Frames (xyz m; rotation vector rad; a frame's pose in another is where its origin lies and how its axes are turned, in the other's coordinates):
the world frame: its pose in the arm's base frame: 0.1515 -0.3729 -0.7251 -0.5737 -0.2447 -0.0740
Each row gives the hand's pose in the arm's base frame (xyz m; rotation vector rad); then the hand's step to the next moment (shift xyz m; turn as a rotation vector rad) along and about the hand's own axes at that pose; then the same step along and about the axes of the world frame.
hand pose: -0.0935 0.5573 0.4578 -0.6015 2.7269 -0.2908
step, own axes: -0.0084 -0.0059 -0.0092 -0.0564 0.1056 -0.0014
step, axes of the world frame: 0.0089 -0.0061 0.0086 0.0054 0.1068 0.0539
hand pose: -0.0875 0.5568 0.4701 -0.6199 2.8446 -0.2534
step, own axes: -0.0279 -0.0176 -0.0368 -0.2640 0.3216 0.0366
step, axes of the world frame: 0.0327 -0.0197 0.0314 0.0996 0.3788 0.1451
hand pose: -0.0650 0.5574 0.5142 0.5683 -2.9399 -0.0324
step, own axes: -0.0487 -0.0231 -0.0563 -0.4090 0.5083 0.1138
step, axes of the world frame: 0.0715 -0.0192 0.0243 0.1285 0.6223 0.1868
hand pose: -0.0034 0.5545 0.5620 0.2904 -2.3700 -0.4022
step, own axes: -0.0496 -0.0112 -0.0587 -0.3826 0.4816 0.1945
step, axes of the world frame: 0.0764 0.0012 -0.0142 0.0467 0.6252 0.1518
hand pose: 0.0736 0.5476 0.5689 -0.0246 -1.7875 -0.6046
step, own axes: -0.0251 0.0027 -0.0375 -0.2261 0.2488 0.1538
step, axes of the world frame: 0.0371 0.0089 -0.0242 -0.0223 0.3615 0.0744
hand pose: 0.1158 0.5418 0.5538 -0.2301 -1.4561 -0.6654
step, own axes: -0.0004 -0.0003 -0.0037 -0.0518 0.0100 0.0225
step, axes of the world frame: 0.0026 -0.0009 -0.0025 -0.0228 0.0505 -0.0148
